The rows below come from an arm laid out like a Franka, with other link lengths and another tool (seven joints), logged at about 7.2 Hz.
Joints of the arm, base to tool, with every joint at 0 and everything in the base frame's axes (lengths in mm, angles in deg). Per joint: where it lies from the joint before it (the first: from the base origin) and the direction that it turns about. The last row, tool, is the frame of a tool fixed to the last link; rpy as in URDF.
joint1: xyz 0 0 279.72 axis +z
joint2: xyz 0 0 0 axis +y
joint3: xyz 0 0 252.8 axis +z
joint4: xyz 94.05 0 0 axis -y
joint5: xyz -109.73 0 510.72 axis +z
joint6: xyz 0 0 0 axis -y
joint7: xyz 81.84 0 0 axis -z
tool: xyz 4 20 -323.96 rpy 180 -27.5 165.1
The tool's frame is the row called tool.
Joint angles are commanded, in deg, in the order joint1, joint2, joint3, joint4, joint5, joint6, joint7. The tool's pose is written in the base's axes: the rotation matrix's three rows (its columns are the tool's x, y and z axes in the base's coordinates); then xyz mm. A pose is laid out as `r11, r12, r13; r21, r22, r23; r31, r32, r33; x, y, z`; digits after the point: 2 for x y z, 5 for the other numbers.
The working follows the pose.
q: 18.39 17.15 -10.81 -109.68 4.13 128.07 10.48
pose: -0.84698, 0.33837, -0.41003; 0.29792, 0.94090, 0.16107; 0.44030, 0.01427, -0.89774; 728.69, 118.68, -42.87
Where each joint sits with the arm in this pose, in the base's axes (m; each line is computed from the numbers above, not from the rounded line before):
joint1: 0.0000 0.0000 0.2797
joint2: 0.0000 0.0000 0.2797
joint3: 0.0707 0.0235 0.5213
joint4: 0.1601 0.0346 0.4940
joint5: 0.6327 0.0894 0.2784
joint6: 0.6327 0.0894 0.2784
joint7: 0.7141 0.0974 0.2807
the tool: 0.7287 0.1187 -0.0429

